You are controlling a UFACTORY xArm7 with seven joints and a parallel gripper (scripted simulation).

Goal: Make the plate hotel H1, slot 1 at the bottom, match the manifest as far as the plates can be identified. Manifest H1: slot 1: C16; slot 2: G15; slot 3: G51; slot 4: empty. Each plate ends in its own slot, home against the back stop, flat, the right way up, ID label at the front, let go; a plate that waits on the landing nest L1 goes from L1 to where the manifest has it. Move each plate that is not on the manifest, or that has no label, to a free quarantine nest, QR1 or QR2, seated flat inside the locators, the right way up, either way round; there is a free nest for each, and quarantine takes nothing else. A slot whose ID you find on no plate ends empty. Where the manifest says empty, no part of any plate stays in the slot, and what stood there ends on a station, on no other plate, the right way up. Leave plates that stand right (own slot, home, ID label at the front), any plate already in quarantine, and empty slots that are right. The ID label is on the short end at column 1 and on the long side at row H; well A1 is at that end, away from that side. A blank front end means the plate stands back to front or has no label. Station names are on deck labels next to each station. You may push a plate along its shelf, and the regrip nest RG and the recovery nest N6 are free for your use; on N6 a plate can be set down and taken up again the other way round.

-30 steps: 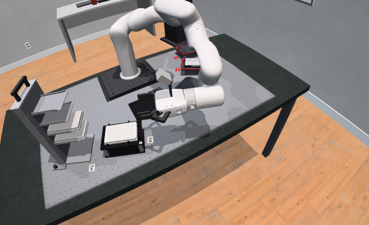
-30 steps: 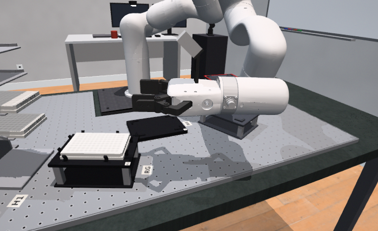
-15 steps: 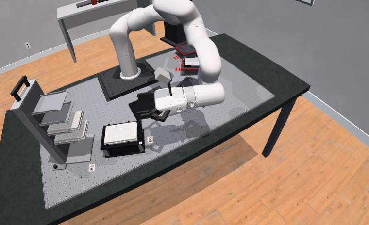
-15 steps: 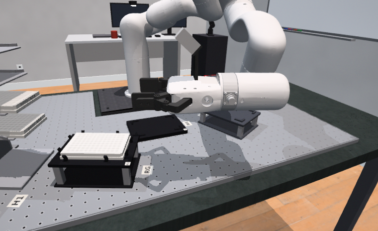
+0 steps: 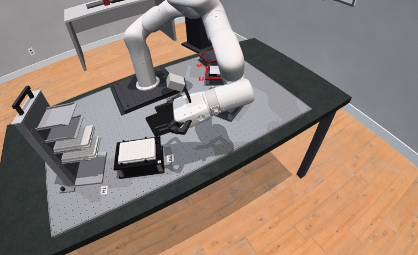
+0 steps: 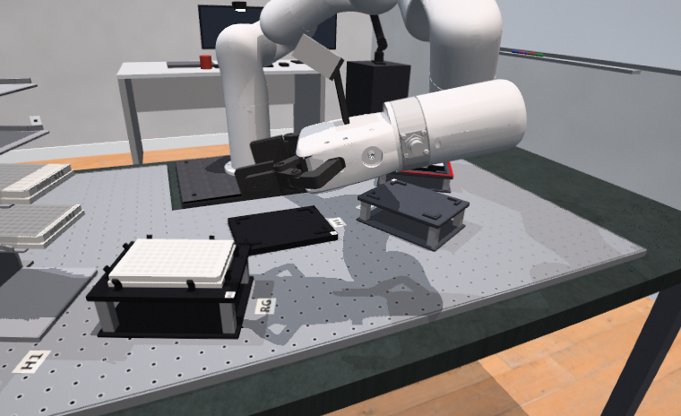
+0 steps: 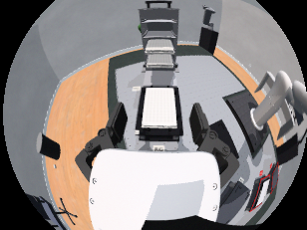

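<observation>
My gripper is now 130 mm above the black regrip nest RG, 90 mm to the left of it and 50 mm past it. From my hand the other things lie so: deck label H1: 250 mm to the right, 190 mm below, 30 mm behind; then flat black nest N6: 180 mm below, 170 mm behind, 110 mm to the left; then RG deck label: 190 mm below.
</observation>
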